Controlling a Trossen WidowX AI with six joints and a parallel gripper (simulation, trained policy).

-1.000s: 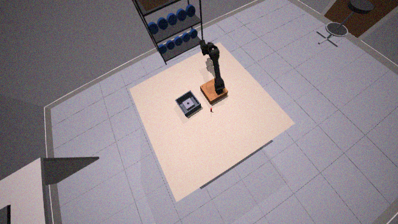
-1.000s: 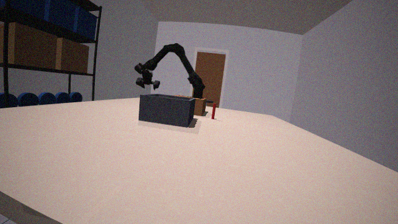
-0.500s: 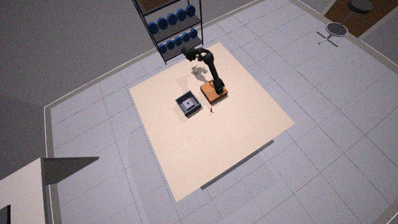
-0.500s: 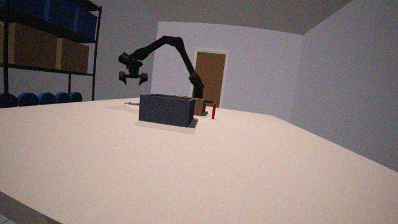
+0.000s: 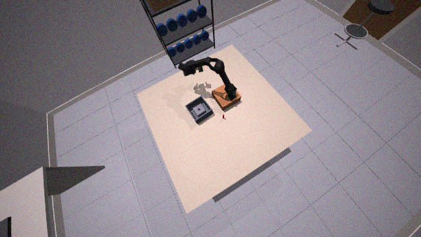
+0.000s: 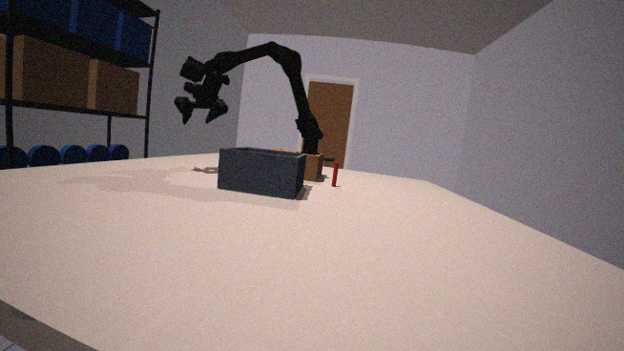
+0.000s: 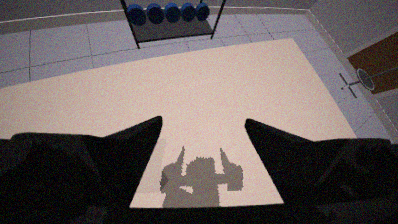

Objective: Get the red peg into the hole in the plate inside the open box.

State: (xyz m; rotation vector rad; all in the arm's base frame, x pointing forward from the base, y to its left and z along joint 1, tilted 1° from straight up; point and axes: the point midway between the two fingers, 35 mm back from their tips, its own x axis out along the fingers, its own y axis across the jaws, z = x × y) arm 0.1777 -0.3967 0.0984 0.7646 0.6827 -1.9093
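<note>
Now: gripper tip 1 cm short of the red peg, 53 cm to the right of it and 12 cm above it. Also, from my gripper tip: dark box (17 cm ahead, 35 cm to the left, 13 cm below); then light plate (17 cm ahead, 35 cm to the left, 11 cm below).
</note>
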